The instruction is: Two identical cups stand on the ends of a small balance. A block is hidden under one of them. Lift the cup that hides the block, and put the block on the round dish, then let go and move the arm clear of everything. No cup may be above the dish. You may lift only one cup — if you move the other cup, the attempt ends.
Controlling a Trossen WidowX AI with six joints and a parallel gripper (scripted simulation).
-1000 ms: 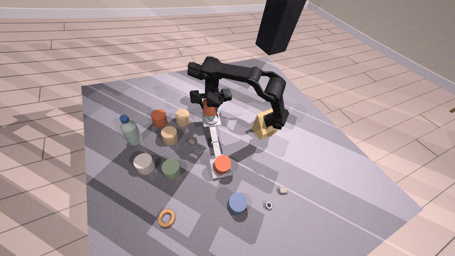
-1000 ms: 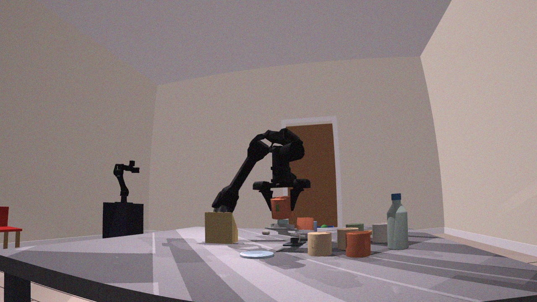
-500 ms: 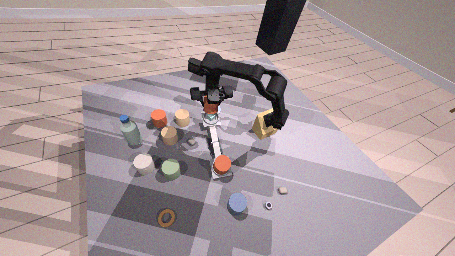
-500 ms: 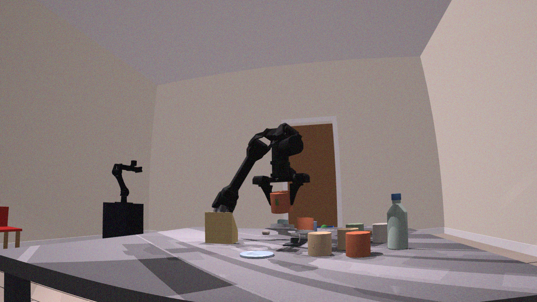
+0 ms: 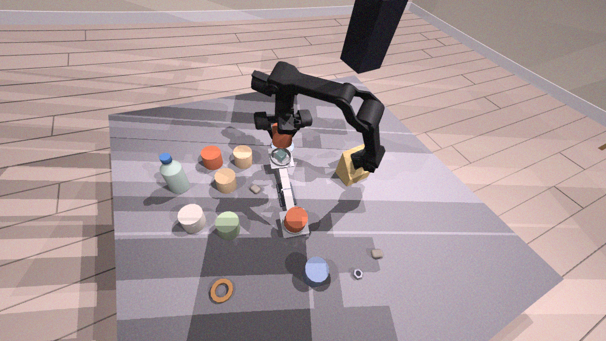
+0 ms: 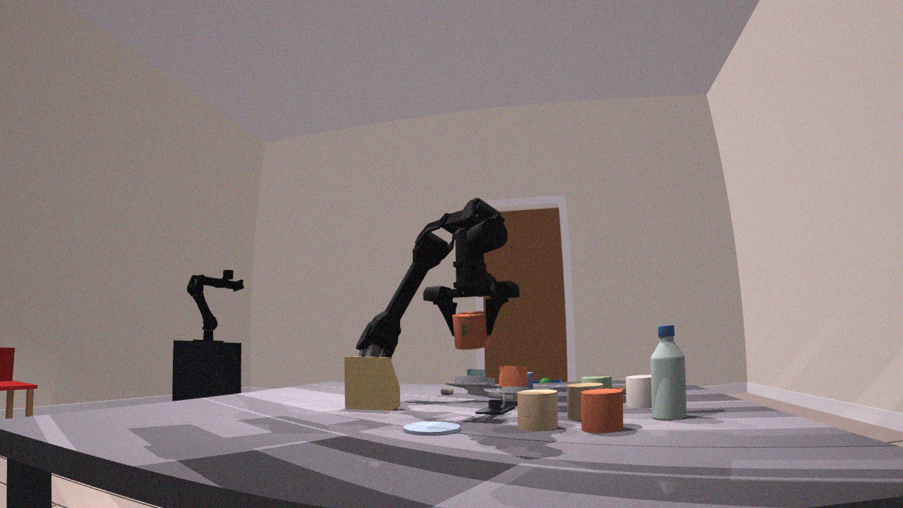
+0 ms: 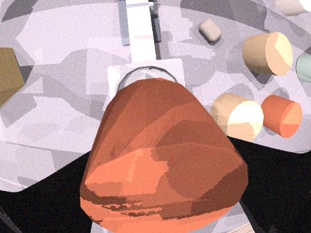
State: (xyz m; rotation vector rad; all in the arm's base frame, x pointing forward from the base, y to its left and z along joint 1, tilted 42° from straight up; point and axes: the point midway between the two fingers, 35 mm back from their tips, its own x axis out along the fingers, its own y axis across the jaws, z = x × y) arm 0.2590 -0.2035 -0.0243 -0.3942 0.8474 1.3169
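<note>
The teal block lies 1 cm to the left of my gripper tip and 8 cm below it. From my gripper tip the other things lie so: round pale blue dish: 7 cm behind, 9 cm to the right, 17 cm below; balance: 4 cm ahead, 13 cm to the left, 13 cm below; green cup: 29 cm ahead, 17 cm to the left, 13 cm below.
</note>
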